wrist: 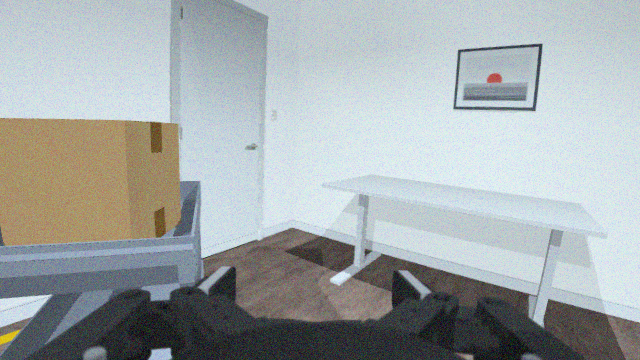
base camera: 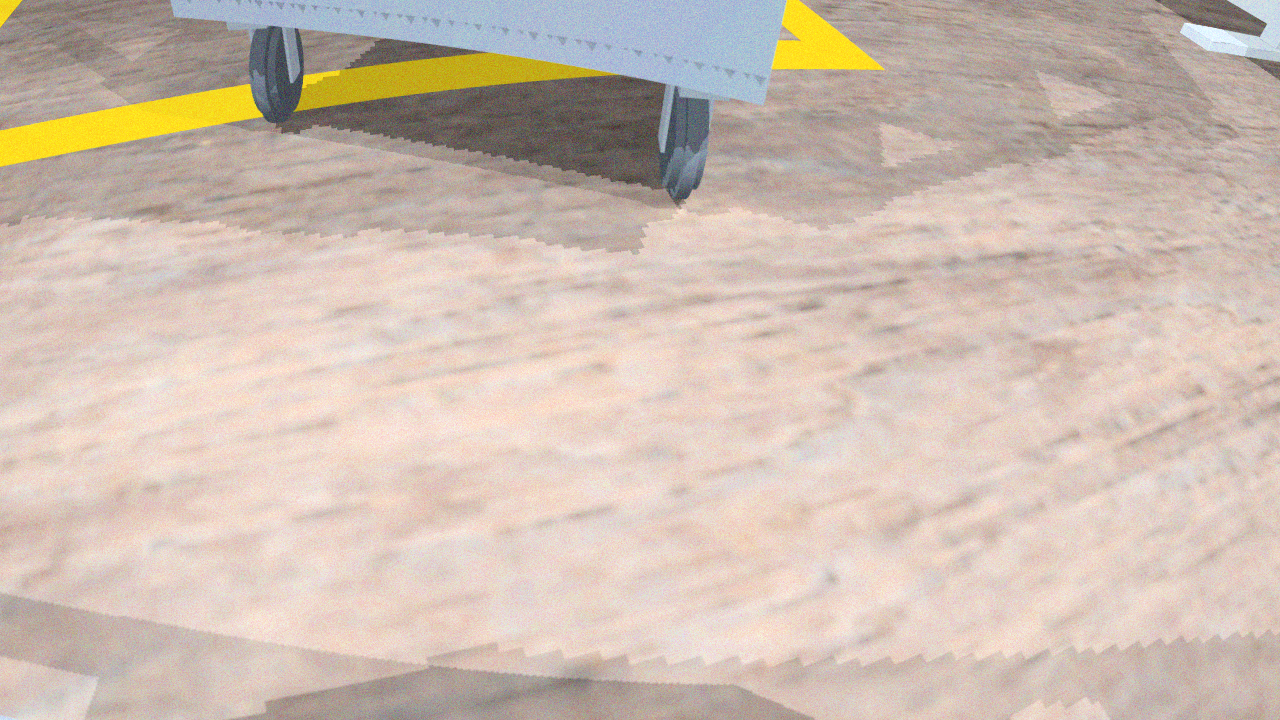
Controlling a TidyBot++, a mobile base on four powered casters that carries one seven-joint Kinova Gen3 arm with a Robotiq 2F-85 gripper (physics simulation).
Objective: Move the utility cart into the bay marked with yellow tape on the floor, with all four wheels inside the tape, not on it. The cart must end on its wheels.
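Frame: origin at the arm's base, x ahead, y left, z up, level; centimetres.
Where they show: gripper, between the fingertips: (wrist: pixel 314 287).
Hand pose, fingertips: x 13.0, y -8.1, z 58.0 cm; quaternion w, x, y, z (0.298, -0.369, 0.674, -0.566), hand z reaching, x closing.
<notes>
After its pixels a point has its place.
The grey utility cart (base camera: pixel 492 26) {x 58.3, y 8.4, z -24.8 cm} (wrist: pixel 100 253) {x 52.4, y 5.4, z 46.7 cm} stands upright at the top of the base view and at the left of the wrist view. Two near wheels show: the left wheel (base camera: pixel 276 76) {x 67.6, y 28.7, z -33.7 cm} has its bottom at the near edge of the yellow tape (base camera: pixel 134 123) {x 69.4, y 46.0, z -39.6 cm} (wrist: pixel 9 338) {x 176.8, y 63.9, z -39.6 cm}, and the right wheel (base camera: pixel 685 143) {x 58.8, y -5.4, z -32.8 cm} stands on the near side of the tape, outside the bay. The far wheels are hidden. My gripper (wrist: pixel 314 287) {x 13.0, y -8.1, z 58.0 cm} is open and empty, to the right of the cart's tray and apart from it.
A brown cardboard box (wrist: pixel 65 180) {x 74.0, y 12.7, z 55.1 cm} sits in the cart's top tray. A white table (wrist: pixel 465 200) {x 84.3, y -162.6, z 32.3 cm} stands at the right by the wall, and a white foot (base camera: pixel 1226 37) shows at the base view's top right. A door (wrist: pixel 220 125) {x 238.9, y -63.8, z 69.8 cm} stands behind the cart; a framed picture (wrist: pixel 500 92) {x 95.5, y -217.6, z 103.2 cm} hangs on the wall.
</notes>
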